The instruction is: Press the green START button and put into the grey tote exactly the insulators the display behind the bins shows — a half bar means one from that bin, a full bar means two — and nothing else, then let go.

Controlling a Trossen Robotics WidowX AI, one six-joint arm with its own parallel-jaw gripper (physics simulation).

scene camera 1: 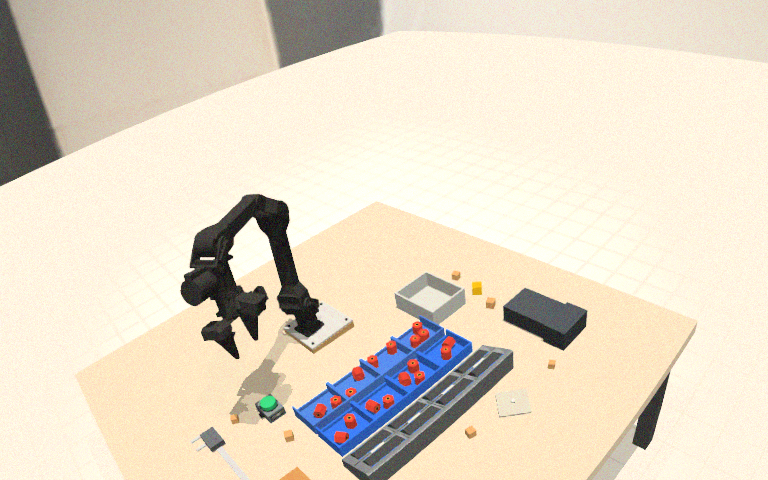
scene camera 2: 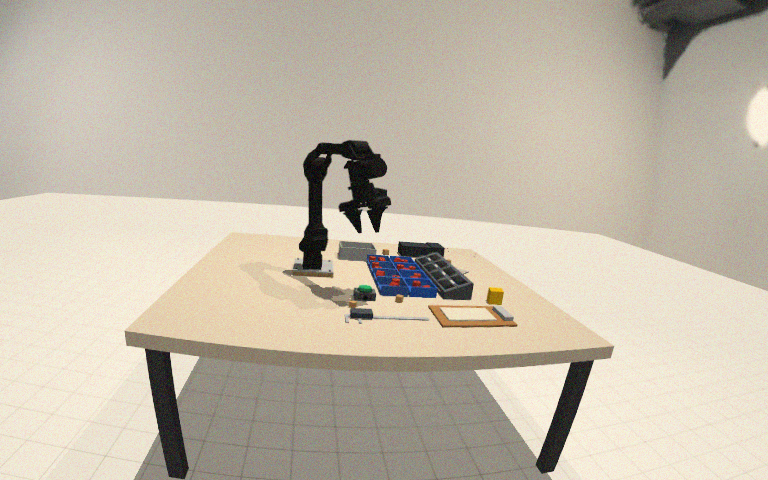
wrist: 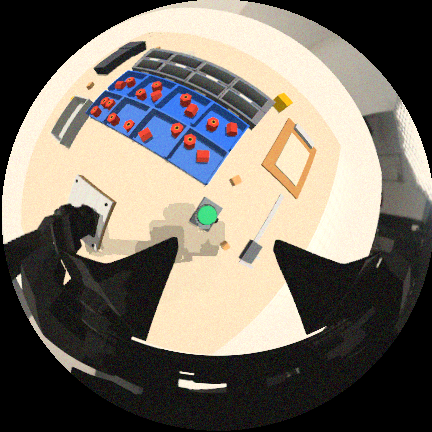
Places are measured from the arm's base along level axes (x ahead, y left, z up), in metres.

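Where they show: gripper, fingertip midpoint: [scene camera 1: 247, 349] [scene camera 2: 368, 232] [wrist: 226, 244]; arm's base at its link origin: [scene camera 1: 309, 326] [scene camera 2: 311, 266] [wrist: 87, 220].
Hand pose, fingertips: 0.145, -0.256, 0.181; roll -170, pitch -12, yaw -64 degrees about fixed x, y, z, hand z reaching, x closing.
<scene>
Things, the pixels of their top centre, and the offset from my fingertips, as dx, dy, dz.
- green START button at its top centre: [wrist: 207, 215] [scene camera 1: 267, 400] [scene camera 2: 365, 285] +0.004, -0.007, -0.162
- grey tote at its top centre: [scene camera 1: 429, 290] [scene camera 2: 357, 245] [wrist: 65, 115] +0.069, +0.531, -0.149
- Calipers at its top centre: [scene camera 1: 220, 457] [scene camera 2: 389, 313] [wrist: 269, 232] +0.037, -0.187, -0.184
- clipboard at its top centre: [scene camera 2: 473, 311] [wrist: 297, 153] +0.299, -0.170, -0.185
- black box at its top centre: [scene camera 1: 544, 308] [scene camera 2: 421, 244] +0.387, +0.619, -0.147
- yellow cube at its top centre: [scene camera 2: 496, 289] [wrist: 285, 98] +0.441, -0.044, -0.158
The green START button [scene camera 1: 268, 403] [scene camera 2: 365, 288] [wrist: 207, 215] sits on a small dark base beside the near end of the blue bins [scene camera 1: 317, 433] [scene camera 2: 393, 292] [wrist: 160, 137]. Red insulators [scene camera 1: 350, 420] [scene camera 2: 416, 283] [wrist: 202, 156] stand or lie in the bins. The dark display [scene camera 1: 419, 444] [scene camera 2: 455, 292] [wrist: 260, 117] runs behind them; its light bars are too small to read surely. The grey tote [scene camera 1: 413, 307] [scene camera 2: 356, 252] [wrist: 74, 127] stands at the far end; its visible floor is bare in scene camera 1. My gripper [scene camera 1: 246, 348] [scene camera 2: 369, 231] [wrist: 226, 244] is open and empty, high above the table near the button.
Calipers [scene camera 1: 212, 439] [scene camera 2: 361, 314] [wrist: 250, 251] and a clipboard [scene camera 2: 438, 315] [wrist: 272, 156] lie at the button's end of the table. A black box [scene camera 1: 538, 314] [scene camera 2: 419, 249] [wrist: 120, 57] stands beyond the bins. Small orange cubes are scattered around. A yellow cube [scene camera 2: 495, 295] [wrist: 283, 102] stands near the clipboard.
</scene>
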